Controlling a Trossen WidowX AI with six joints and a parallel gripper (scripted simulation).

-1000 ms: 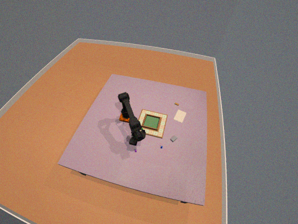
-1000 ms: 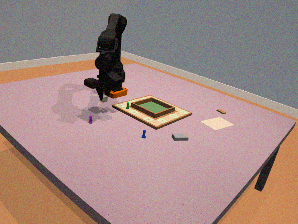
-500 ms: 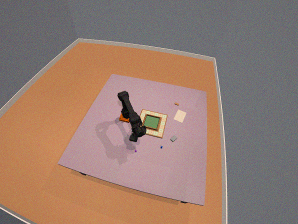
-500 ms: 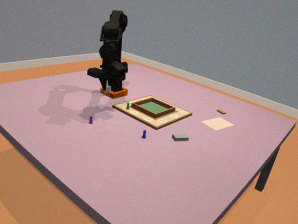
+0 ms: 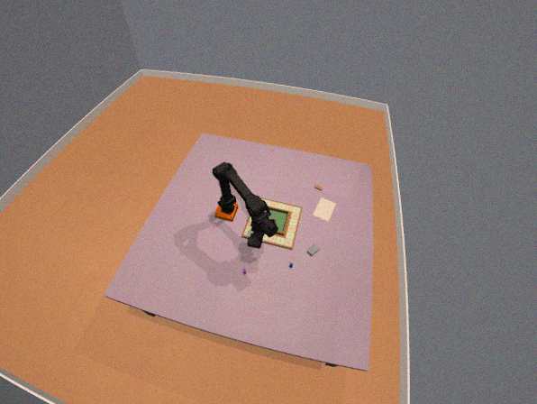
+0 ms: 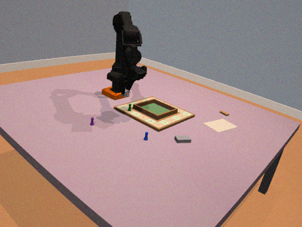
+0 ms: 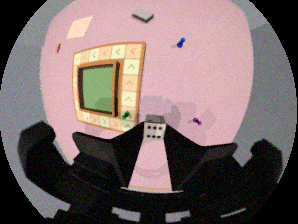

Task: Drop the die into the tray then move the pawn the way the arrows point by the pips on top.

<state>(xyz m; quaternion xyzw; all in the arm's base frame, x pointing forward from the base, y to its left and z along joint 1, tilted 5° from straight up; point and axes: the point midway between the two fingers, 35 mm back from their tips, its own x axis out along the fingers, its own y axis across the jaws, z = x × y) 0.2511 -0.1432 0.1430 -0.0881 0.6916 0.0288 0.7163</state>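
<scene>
Now: gripper tip 4 cm past the green pawn, 7 cm to the right of it and 9 cm above it. The rest, counted from my gripper tip: pale die right at my gripper tip; green tray floor 1 cm ahead, 19 cm to the left, 11 cm below; purple pawn 1 cm behind, 15 cm to the right, 11 cm below.
</scene>
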